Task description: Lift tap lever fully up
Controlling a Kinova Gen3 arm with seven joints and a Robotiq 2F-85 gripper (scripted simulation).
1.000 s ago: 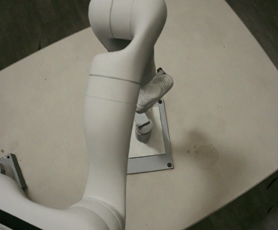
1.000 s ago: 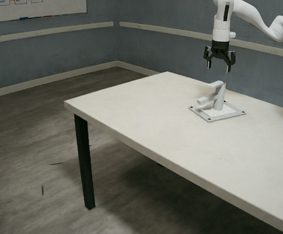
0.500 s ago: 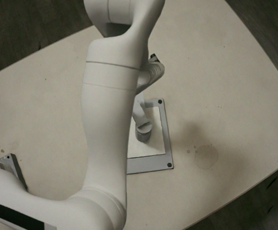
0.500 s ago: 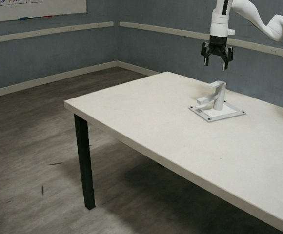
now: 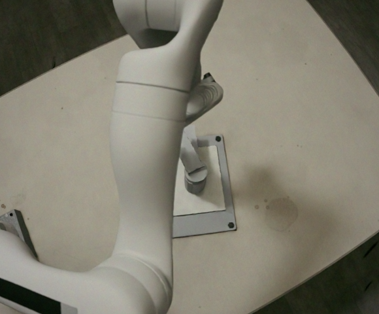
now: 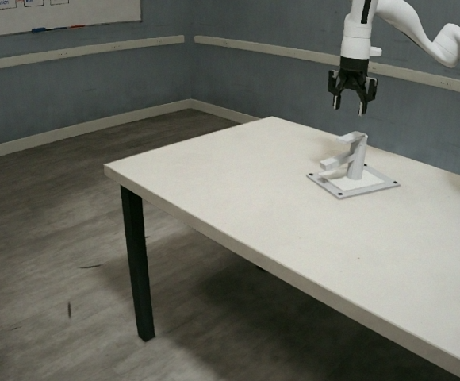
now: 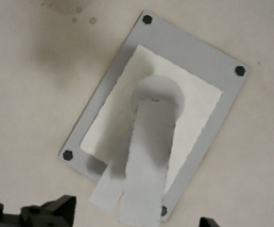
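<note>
Right now the tap lever is 50 mm to the right of my hand and 100 mm below it. Round my hand: tap: 10 mm ahead, 50 mm to the right, 140 mm below; plate: 10 mm ahead, 80 mm to the right, 230 mm below.
</note>
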